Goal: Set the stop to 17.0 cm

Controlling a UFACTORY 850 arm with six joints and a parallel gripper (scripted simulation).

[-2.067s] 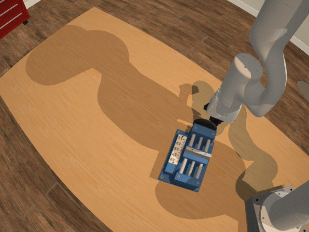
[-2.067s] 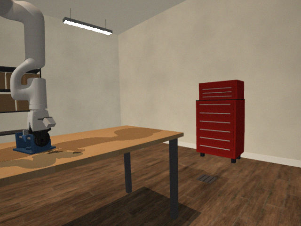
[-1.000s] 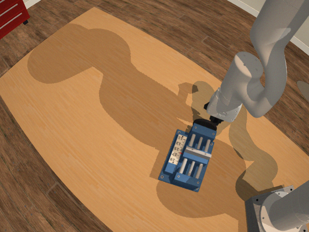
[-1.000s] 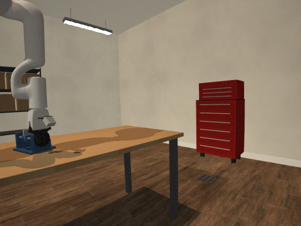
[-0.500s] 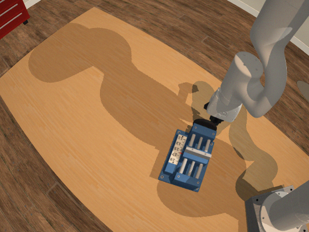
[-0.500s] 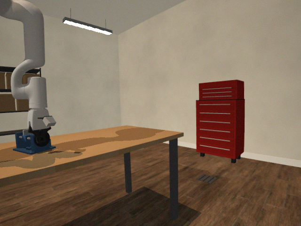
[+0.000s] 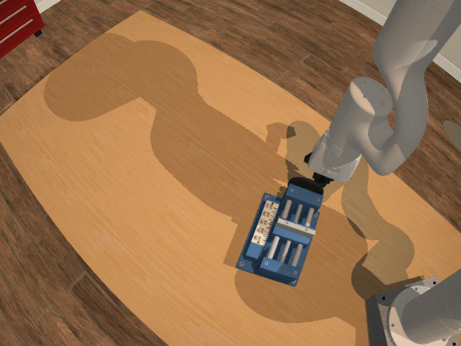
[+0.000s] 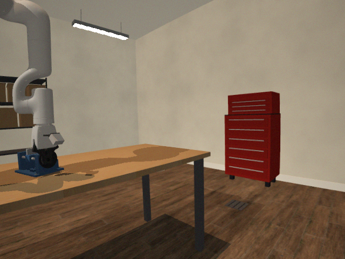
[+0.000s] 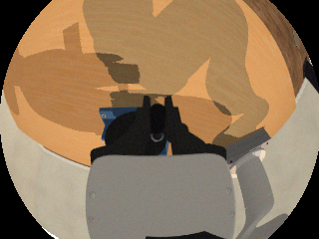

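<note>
Now: hand 2 cm to the right of the black handwheel. From my hand the other things lie so: grey stop bar (16 cm to the left, 3 cm behind, 1 cm above).
</note>
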